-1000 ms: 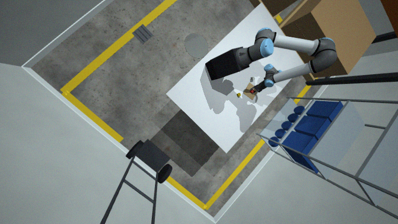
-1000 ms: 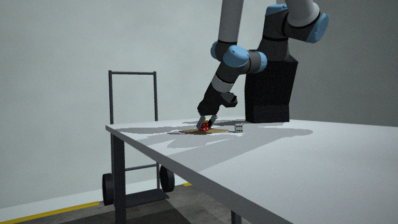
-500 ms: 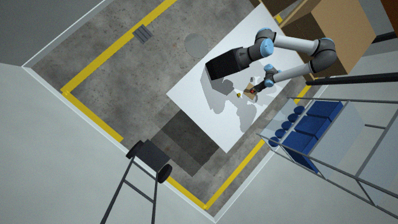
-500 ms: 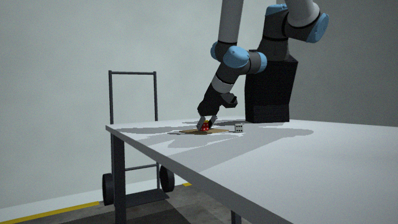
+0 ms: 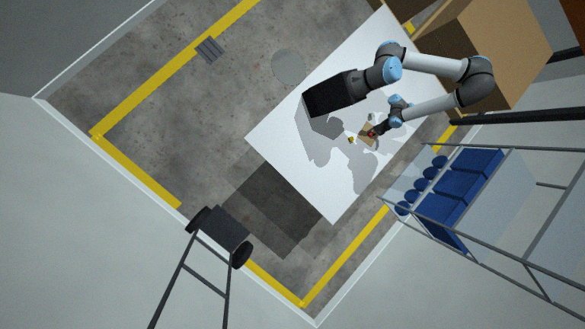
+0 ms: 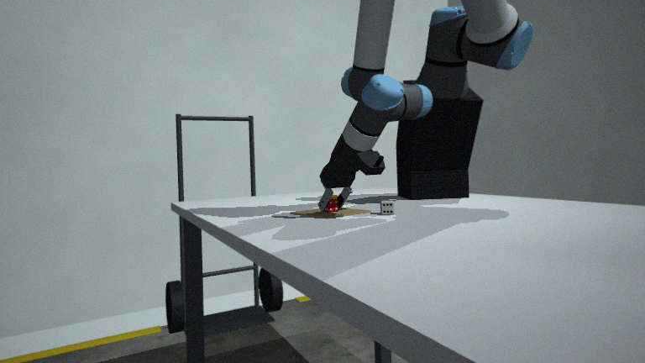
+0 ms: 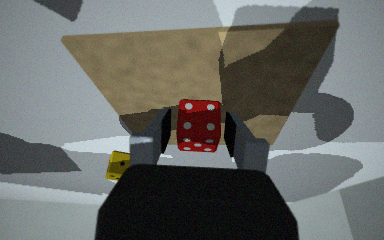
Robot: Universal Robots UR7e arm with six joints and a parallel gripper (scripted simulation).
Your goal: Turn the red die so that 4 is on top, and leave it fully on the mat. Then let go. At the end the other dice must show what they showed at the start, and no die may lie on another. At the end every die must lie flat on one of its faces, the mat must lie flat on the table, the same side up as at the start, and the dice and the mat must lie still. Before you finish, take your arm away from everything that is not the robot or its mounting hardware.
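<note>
Right now the red die is 1 cm to the right of my hand and 1 cm below it. Also, from my hand: yellow die 15 cm to the right, 8 cm behind, 1 cm below; white die 10 cm to the left, 9 cm behind, 1 cm below; tan mat 2 cm below, 1 cm to the right.
</note>
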